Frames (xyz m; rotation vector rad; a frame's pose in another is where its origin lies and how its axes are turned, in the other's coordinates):
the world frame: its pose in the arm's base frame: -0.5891 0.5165 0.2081 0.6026 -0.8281 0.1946
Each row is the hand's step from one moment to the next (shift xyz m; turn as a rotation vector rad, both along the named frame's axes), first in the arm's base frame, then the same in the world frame.
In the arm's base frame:
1: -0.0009 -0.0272 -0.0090 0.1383 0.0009 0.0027
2: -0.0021 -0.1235 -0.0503 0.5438 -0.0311 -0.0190
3: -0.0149 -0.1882 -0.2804 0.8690 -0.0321 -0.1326
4: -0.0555 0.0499 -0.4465 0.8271 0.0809 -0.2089
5: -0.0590 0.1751 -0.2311 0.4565 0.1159 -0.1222
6: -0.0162 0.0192 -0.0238 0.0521 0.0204 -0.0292
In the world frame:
1: -0.0055 -0.0257 0.0115 0.0946 -0.0519 -0.0866
2: -0.0304 -0.1215 0.0458 0.3522 -0.2450 -0.3361
3: -0.2048 -0.2673 -0.0290 0.4861 -0.4207 -0.6004
4: -0.3707 -0.1277 -0.2263 0.3941 -0.3445 -0.6784
5: -0.2221 0.0676 -0.1835 0.2077 -0.1349 -0.4189
6: -0.0297 0.0119 -0.0132 0.0119 -0.0160 -0.0599

